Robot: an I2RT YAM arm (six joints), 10 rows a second.
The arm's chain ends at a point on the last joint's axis. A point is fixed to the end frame.
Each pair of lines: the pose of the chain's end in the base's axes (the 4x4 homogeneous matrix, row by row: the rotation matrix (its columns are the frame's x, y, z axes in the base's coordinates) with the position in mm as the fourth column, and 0 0 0 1 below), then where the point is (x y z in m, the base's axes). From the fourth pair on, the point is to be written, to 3 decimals.
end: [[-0.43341, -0.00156, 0.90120, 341.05], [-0.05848, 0.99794, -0.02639, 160.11], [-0.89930, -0.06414, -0.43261, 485.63], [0, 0, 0, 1]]
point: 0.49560 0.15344 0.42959
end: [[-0.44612, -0.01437, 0.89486, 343.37], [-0.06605, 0.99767, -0.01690, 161.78], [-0.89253, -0.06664, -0.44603, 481.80], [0, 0, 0, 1]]
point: 0.49713 0.15679 0.42346
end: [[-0.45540, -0.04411, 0.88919, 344.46], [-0.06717, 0.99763, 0.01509, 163.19], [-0.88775, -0.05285, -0.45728, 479.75], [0, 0, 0, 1]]
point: 0.49754 0.16346 0.41945
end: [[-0.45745, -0.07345, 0.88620, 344.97], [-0.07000, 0.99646, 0.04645, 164.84], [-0.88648, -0.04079, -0.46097, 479.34], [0, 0, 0, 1]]
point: 0.498 0.170 0.418
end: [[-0.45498, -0.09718, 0.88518, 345.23], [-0.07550, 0.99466, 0.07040, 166.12], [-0.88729, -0.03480, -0.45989, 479.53], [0, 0, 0, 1]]
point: 0.498 0.176 0.419
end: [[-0.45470, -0.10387, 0.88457, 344.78], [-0.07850, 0.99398, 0.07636, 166.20], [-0.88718, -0.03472, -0.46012, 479.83], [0, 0, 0, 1]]
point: 0.497 0.177 0.419
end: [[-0.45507, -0.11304, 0.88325, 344.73], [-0.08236, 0.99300, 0.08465, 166.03], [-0.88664, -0.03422, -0.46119, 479.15], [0, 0, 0, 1]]
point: 0.497 0.178 0.418
